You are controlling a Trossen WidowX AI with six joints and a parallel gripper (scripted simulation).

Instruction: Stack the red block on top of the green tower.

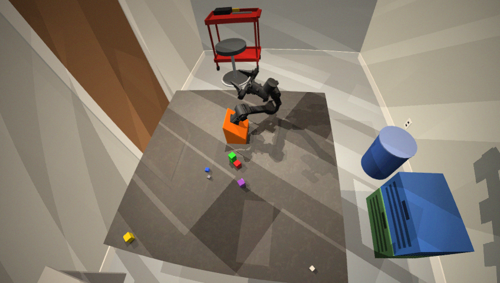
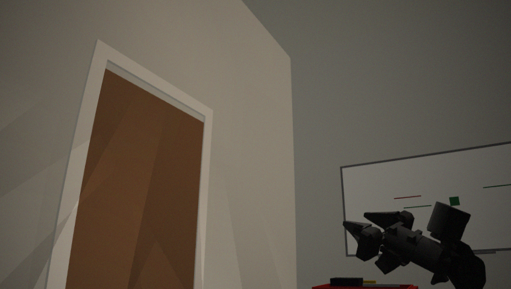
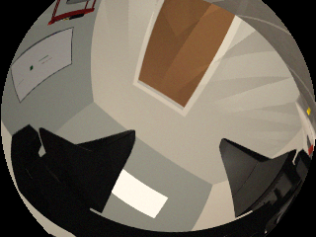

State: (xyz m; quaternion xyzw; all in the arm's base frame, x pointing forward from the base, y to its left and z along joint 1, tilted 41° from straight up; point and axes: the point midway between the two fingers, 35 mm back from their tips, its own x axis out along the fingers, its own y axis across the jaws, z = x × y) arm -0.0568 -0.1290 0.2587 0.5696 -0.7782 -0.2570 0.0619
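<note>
Now: gripper tip 41 cm above the red block, 31 cm short of it and 2 cm to the left of it. Also, from my gripper tip: yellow block (76 cm ahead, 61 cm to the right, 41 cm below); small blue block (41 cm below, 34 cm ahead, 21 cm to the right); purple block (43 cm ahead, 41 cm below, 1 cm to the left).
</note>
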